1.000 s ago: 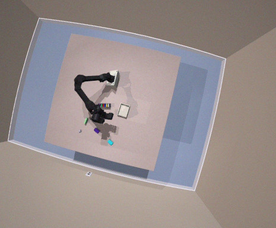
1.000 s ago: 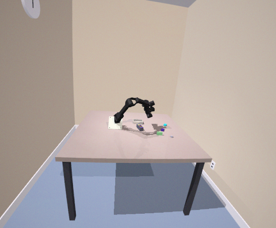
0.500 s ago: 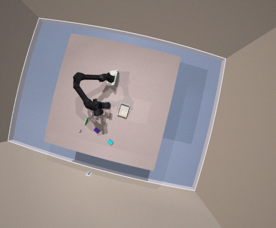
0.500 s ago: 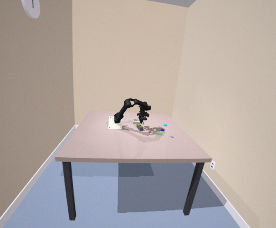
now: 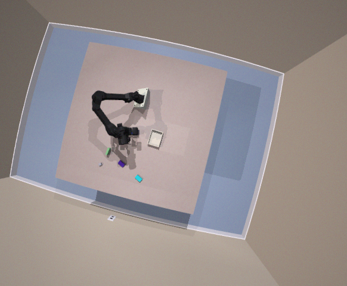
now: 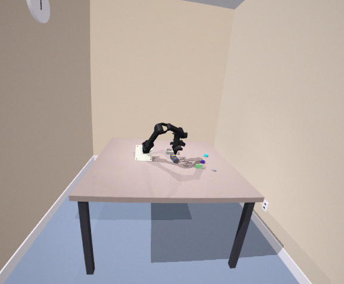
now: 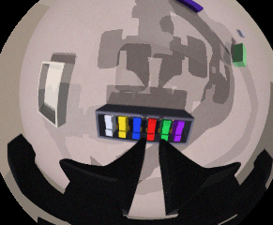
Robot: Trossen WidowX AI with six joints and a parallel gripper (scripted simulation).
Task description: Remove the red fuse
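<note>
The red fuse is 4 cm below my gripper tip. Round my gripper tip: tray 2 cm ahead, 22 cm to the left, 6 cm below.
</note>
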